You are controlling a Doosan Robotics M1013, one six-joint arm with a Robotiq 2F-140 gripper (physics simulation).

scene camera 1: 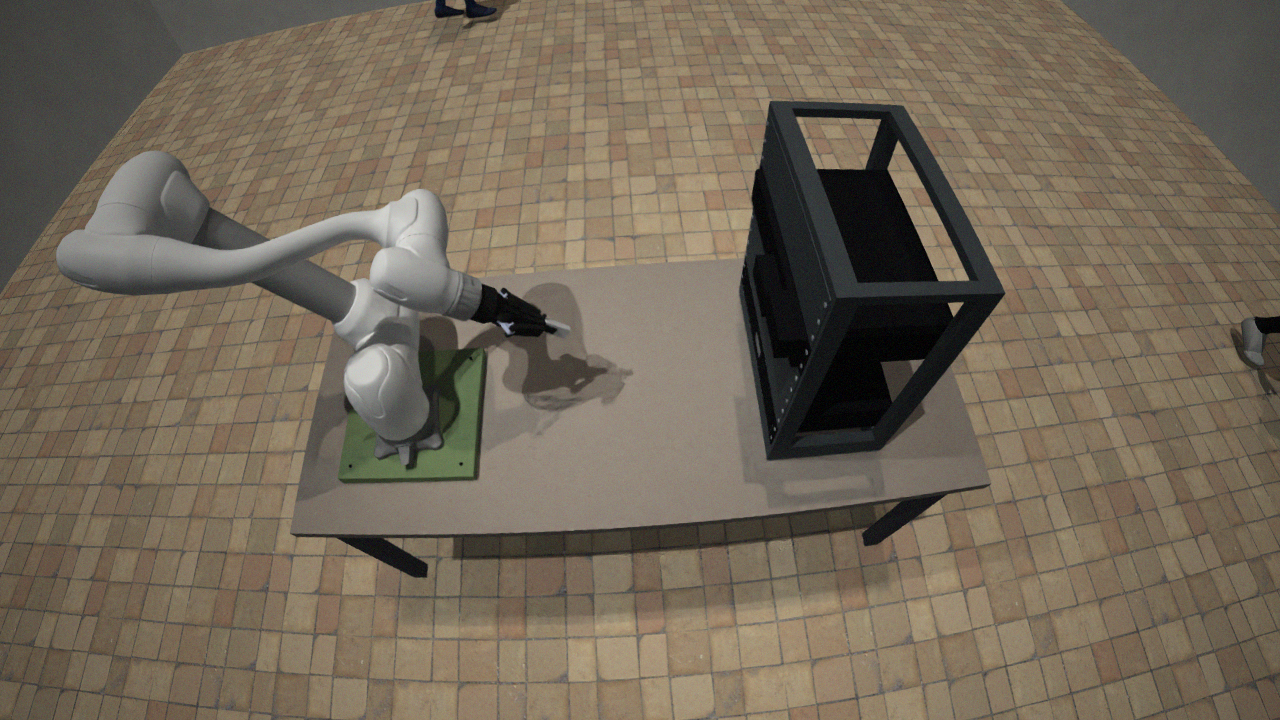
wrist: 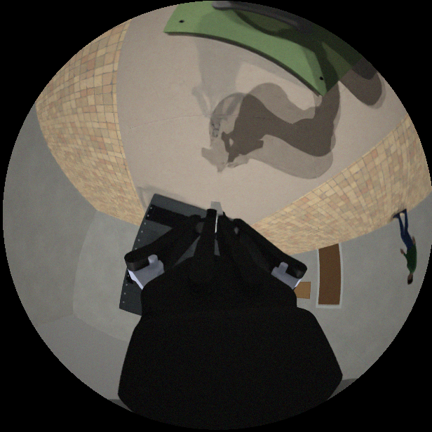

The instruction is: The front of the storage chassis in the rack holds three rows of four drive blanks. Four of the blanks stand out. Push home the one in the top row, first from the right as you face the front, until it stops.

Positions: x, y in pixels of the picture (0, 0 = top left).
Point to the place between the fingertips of the gripper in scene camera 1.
566, 332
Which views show the dark rack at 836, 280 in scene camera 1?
Scene camera 1 and the wrist view: all of them.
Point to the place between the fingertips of the gripper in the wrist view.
214, 208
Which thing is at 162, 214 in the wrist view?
A dark rack.
